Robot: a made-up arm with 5 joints.
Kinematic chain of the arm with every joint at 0, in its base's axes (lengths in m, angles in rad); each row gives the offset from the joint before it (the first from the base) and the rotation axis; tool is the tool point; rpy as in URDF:
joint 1: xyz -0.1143 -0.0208 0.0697 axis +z
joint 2: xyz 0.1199 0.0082 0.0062 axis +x
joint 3: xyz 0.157 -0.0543 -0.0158 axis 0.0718 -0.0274 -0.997
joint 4: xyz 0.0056 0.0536 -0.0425 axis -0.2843 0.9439 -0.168
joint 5: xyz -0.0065 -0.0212 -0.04 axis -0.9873 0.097 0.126
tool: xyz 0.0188 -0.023 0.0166 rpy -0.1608 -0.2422 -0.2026
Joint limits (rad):
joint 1: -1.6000..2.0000
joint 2: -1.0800..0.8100
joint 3: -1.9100..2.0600
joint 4: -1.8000..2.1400
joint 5: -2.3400..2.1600
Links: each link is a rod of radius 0.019 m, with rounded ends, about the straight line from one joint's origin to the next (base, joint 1, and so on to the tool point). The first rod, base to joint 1, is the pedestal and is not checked.
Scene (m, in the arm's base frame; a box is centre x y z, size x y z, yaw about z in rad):
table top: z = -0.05
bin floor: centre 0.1 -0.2 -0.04 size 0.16 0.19 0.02 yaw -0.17
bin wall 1: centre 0.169 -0.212 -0 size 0.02 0.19 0.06 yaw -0.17
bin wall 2: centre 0.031 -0.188 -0 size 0.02 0.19 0.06 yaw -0.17
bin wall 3: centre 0.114 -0.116 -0 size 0.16 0.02 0.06 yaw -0.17
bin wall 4: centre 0.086 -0.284 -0 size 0.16 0.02 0.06 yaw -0.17
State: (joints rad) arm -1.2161 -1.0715 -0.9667 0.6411 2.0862
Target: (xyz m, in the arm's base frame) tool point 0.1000 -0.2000 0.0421
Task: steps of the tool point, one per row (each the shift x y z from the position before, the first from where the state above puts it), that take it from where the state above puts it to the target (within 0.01 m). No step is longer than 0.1 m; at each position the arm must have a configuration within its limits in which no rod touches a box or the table.
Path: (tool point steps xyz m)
1: -0.0275 0.0044 0.0179
2: -0.0235 0.0031 0.0159
3: -0.0208 0.0024 0.0128
4: 0.0621 -0.0154 -0.0056
5: 0.0647 -0.0012 -0.0015
6: 0.0626 0.0138 0.0023
7: 0.0559 0.0279 0.0053
8: 0.0453 0.0391 0.0069
9: -0.0033 0.0002 -0.0146
10: -0.0020 0.0014 -0.0146
11: -0.0003 0.0013 -0.0142
12: 0.0017 -0.0001 -0.0135
13: 0.0039 -0.0028 -0.0125

